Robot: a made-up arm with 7 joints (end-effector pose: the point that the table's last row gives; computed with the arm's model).
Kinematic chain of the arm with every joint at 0, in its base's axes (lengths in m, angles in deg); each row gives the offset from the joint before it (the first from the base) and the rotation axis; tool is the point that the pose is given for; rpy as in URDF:
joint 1: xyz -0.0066 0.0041 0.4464 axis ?
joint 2: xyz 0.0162 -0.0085 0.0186 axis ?
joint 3: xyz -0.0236 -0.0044 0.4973 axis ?
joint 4: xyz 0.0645 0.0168 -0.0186 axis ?
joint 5: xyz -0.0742 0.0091 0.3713 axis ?
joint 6: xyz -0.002 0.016 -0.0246 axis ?
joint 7: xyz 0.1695 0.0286 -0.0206 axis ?
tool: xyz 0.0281 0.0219 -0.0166 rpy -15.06 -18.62 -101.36
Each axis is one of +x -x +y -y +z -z.
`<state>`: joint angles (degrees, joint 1 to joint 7).
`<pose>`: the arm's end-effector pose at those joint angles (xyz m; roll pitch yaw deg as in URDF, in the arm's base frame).
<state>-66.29 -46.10 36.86 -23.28 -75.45 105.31 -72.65</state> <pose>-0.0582 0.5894 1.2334 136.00 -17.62 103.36</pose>
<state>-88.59 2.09 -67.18 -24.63 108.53 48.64 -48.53</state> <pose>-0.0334 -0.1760 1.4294 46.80 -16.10 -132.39</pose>
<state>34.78 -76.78 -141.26 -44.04 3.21 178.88 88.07</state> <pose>-0.6973 -0.6294 0.5705 -69.64 23.48 6.98</pose>
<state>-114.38 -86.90 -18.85 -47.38 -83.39 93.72 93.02</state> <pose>0.2112 0.8352 0.8904 -80.00 28.13 -83.90</pose>
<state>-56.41 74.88 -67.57 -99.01 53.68 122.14 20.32</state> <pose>-0.1611 -0.8299 0.4082 4.41 -32.70 91.31</pose>
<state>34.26 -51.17 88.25 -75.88 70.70 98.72 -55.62</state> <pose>-0.8024 0.0906 0.8801 12.46 -16.49 80.33</pose>
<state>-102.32 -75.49 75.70 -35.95 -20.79 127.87 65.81</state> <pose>0.4430 0.8886 0.6709 106.94 1.02 -127.80</pose>
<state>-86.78 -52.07 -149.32 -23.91 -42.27 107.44 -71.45</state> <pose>-0.2702 0.8416 0.9078 -12.50 -56.77 74.25</pose>
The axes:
joint 1: +z
joint 2: +y
joint 3: +z
joint 4: -y
joint 5: +z
joint 6: -y
joint 7: -z

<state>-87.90 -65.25 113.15 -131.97 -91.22 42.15 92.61</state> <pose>0.4295 0.2382 0.4973 165.51 33.67 158.52</pose>
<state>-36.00 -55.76 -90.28 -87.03 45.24 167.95 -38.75</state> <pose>-0.8077 -0.0120 0.8339 34.90 67.74 109.87</pose>
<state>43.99 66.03 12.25 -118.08 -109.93 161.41 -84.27</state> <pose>0.1307 0.4140 0.2293 -17.56 -12.19 142.82</pose>
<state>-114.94 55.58 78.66 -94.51 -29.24 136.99 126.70</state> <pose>0.2830 -0.6960 0.7979 -58.05 -13.31 102.84</pose>
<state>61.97 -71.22 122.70 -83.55 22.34 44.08 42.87</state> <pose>-0.5904 -0.3162 0.2166 160.60 -77.91 -157.30</pose>
